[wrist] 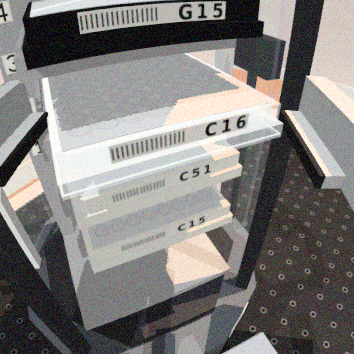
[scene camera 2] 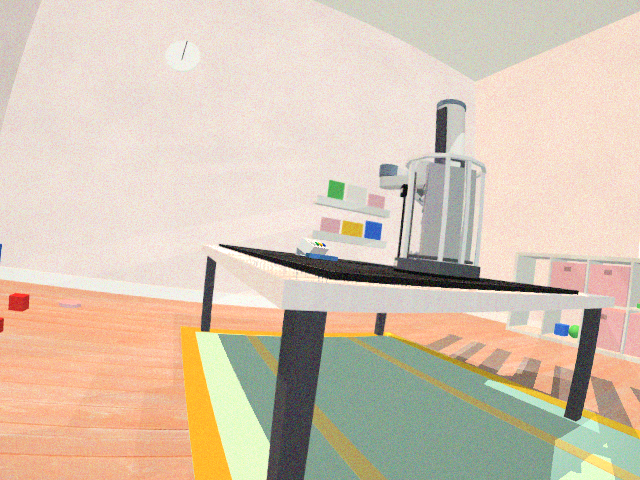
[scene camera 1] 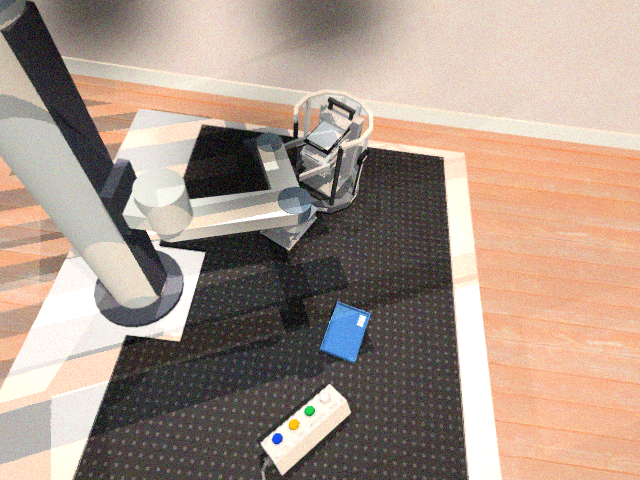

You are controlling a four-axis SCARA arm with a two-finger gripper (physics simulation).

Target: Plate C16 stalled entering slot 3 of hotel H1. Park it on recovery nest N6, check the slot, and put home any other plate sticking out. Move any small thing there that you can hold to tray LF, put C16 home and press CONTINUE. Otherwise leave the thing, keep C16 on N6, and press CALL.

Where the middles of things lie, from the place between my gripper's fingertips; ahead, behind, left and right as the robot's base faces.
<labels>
Now: hand 1 cm short of the clear plate (wrist: 108, 124), 3 cm to the right of it and 1 cm above it. Also, from my hand: blue plate (scene camera 1: 343, 337) (15 cm ahead, 47 cm to the right, 24 cm below); then plate rack (scene camera 2: 443, 196) (3 cm ahead, 7 cm to the left, 7 cm below); then white button box (scene camera 1: 331, 408) (6 cm ahead, 79 cm to the right, 20 cm below).
</labels>
